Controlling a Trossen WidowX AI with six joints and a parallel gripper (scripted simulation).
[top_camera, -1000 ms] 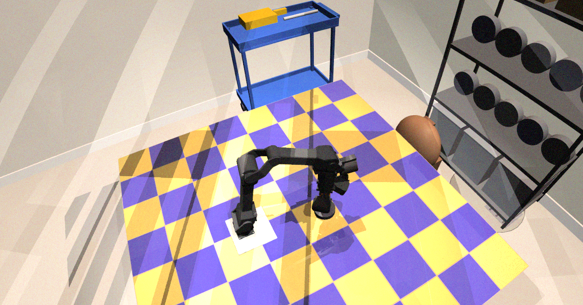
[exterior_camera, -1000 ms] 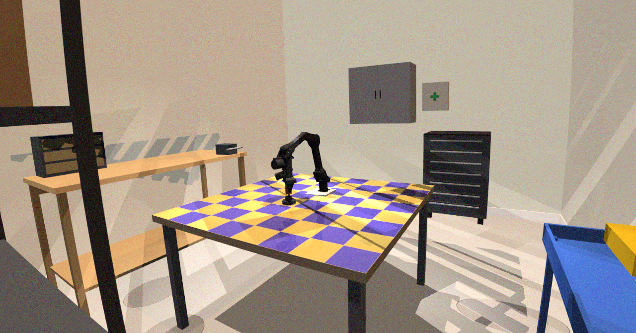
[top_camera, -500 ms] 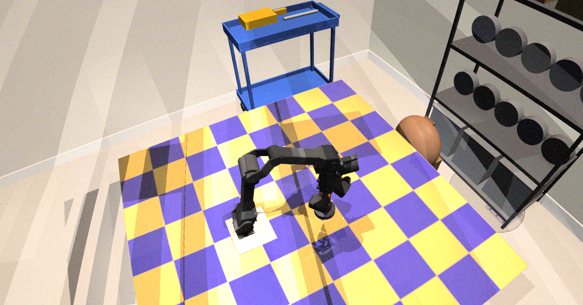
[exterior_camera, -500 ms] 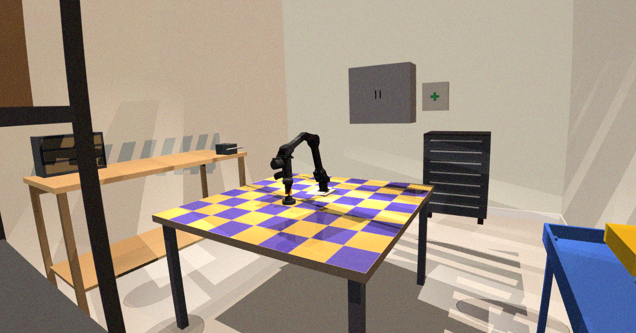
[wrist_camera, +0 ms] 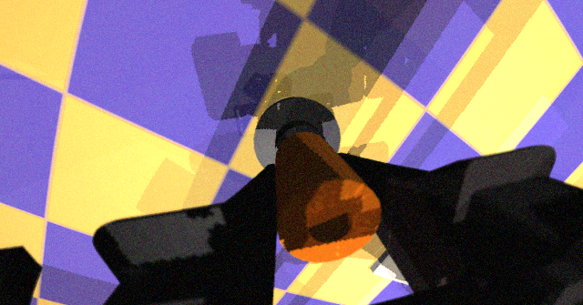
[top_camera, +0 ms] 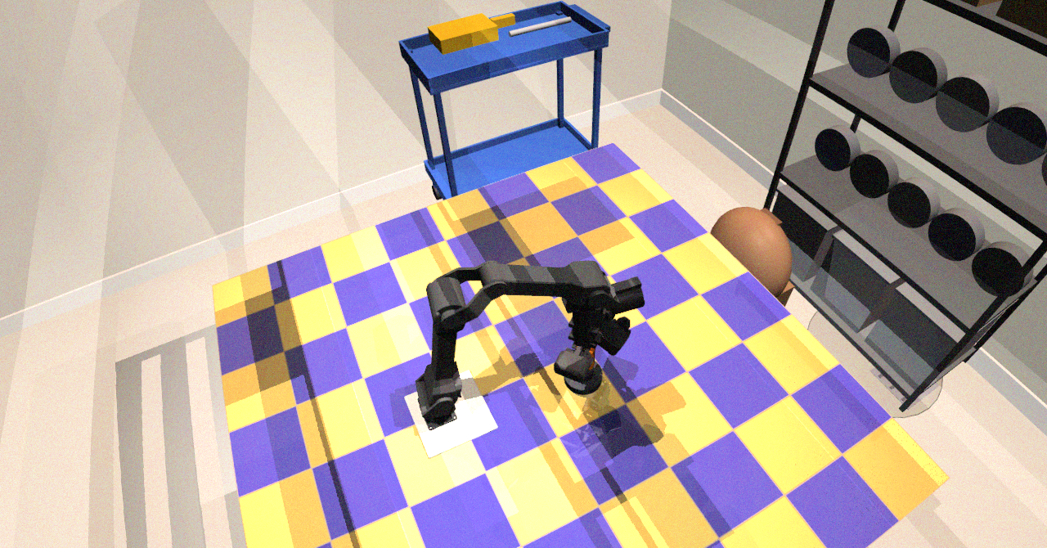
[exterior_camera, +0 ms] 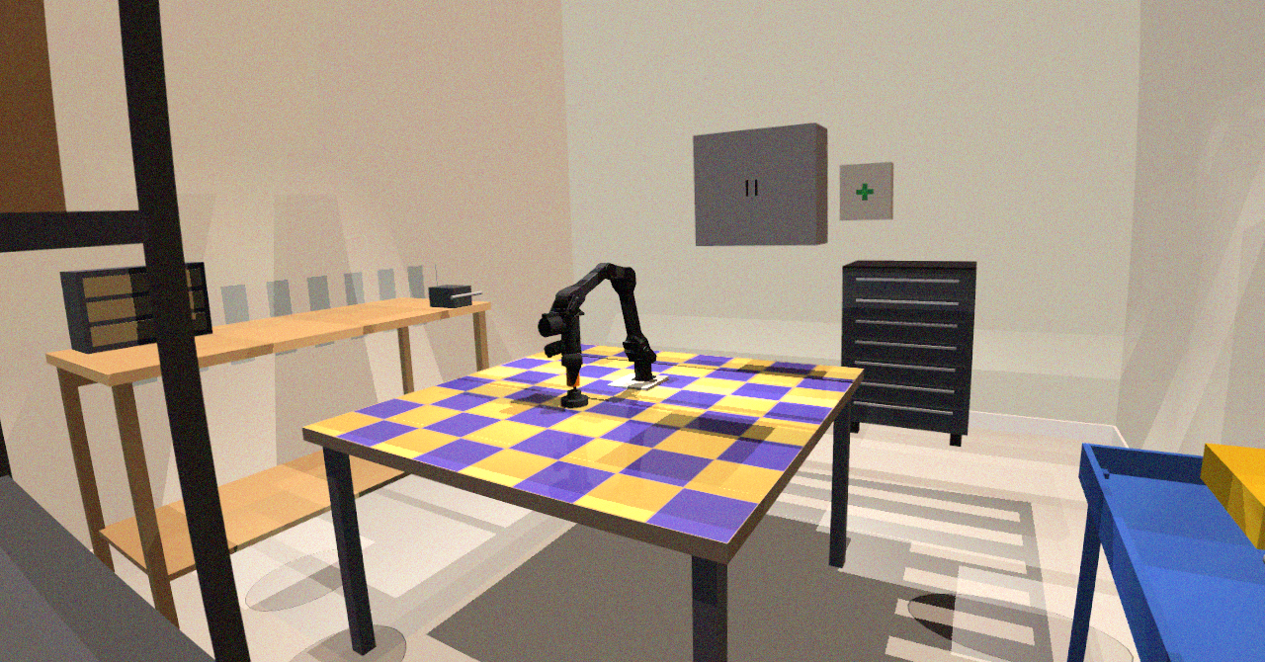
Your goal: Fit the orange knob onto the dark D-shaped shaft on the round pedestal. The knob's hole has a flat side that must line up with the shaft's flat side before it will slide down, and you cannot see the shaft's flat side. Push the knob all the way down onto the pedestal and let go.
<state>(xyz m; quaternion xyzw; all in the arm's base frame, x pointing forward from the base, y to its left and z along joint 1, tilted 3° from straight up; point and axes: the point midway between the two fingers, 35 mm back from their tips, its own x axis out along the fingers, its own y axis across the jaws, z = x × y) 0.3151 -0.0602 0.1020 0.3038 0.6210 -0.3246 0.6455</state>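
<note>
My gripper tip is 20 mm below the orange knob. Also, from my gripper tip: round pedestal (40 mm below).
</note>
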